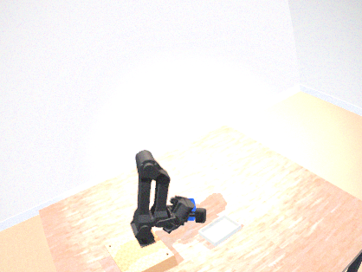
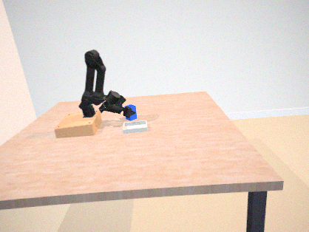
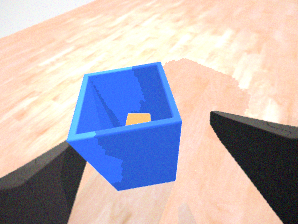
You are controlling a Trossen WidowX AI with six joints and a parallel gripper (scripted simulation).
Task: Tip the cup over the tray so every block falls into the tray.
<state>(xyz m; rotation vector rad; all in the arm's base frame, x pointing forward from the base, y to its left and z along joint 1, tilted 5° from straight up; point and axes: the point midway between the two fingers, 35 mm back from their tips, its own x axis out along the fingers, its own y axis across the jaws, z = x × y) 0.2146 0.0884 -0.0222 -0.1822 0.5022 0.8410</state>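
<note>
Now: the yellow block 1 cm to the left of my gripper tip and 1 cm below it. From my gripper tip the other things lie so: blue cup (3 cm below, 1 cm to the left, 1 cm behind); cyan block (3 cm below, 1 cm to the left, 1 cm behind); orange block (4 cm below, 1 cm to the left, 1 cm behind).
</note>
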